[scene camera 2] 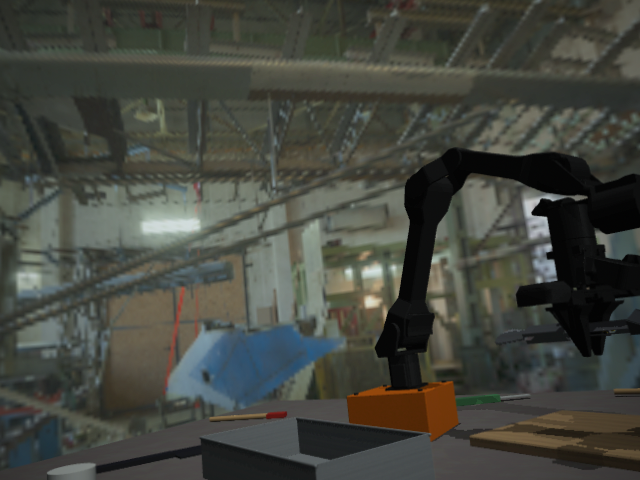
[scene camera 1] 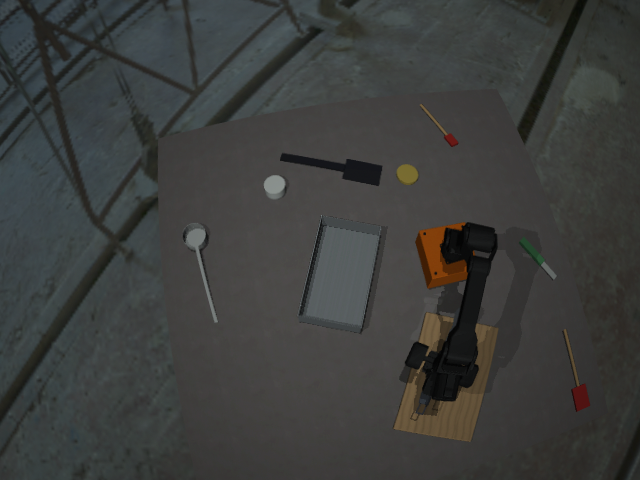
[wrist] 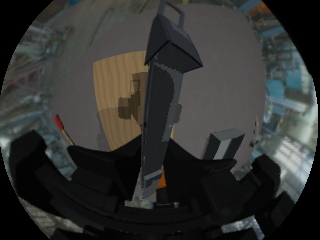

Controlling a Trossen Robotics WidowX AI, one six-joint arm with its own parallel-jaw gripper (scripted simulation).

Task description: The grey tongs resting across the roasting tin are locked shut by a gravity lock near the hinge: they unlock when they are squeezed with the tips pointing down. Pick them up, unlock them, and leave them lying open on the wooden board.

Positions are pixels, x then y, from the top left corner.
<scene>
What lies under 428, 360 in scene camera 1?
My gripper.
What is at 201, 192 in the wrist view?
My gripper.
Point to a grey roasting tin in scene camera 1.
335, 294
</scene>
